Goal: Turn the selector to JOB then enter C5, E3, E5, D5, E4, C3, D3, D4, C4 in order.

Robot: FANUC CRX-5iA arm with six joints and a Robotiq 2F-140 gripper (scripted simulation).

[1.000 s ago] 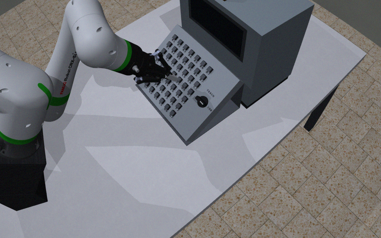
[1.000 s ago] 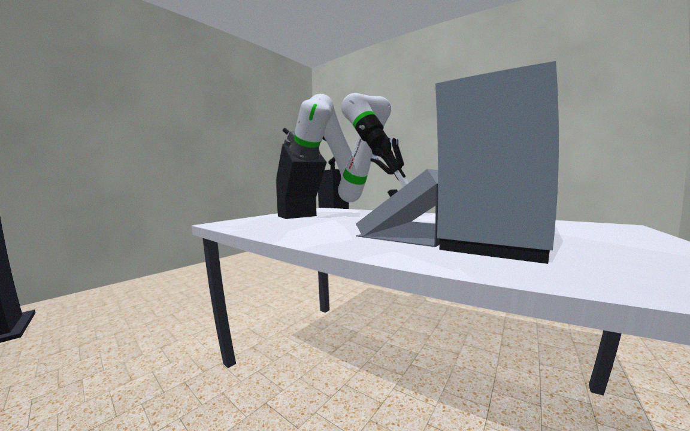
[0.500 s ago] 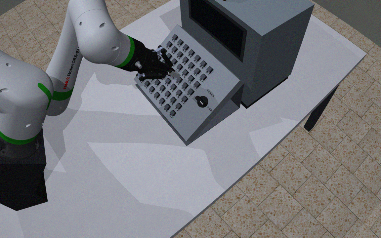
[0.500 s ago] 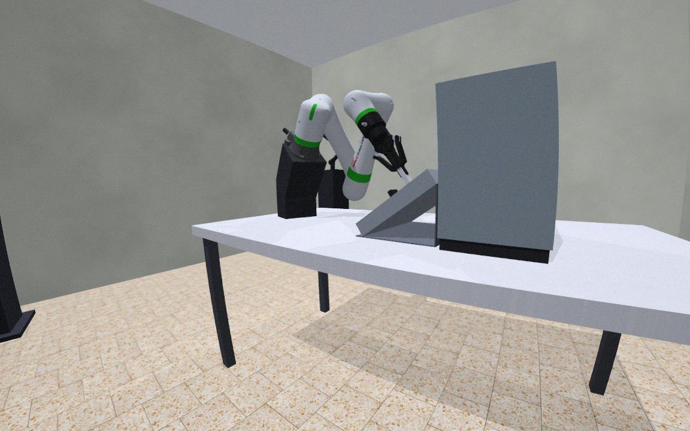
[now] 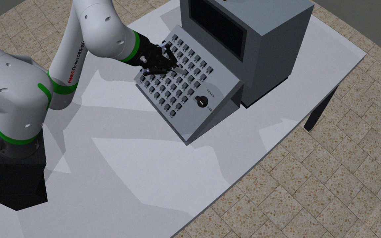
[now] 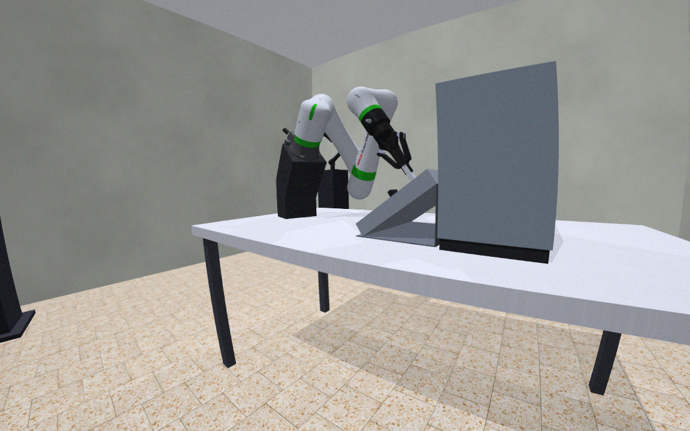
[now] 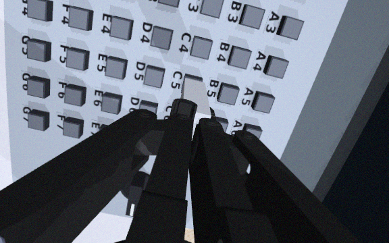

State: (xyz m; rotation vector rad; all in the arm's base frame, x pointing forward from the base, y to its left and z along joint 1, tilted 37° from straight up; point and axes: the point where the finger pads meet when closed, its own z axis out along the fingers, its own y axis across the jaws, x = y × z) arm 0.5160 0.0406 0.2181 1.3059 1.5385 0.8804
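My gripper is now 40 mm short of the key C4, 40 mm to the right of it and 50 mm above it. Also, from my hand: key D7: 10 mm ahead, 70 mm to the right, 70 mm below; then key E4: 20 mm behind, 30 mm to the left, 90 mm below; then key C7: 40 mm ahead, 70 mm to the right, 50 mm below.
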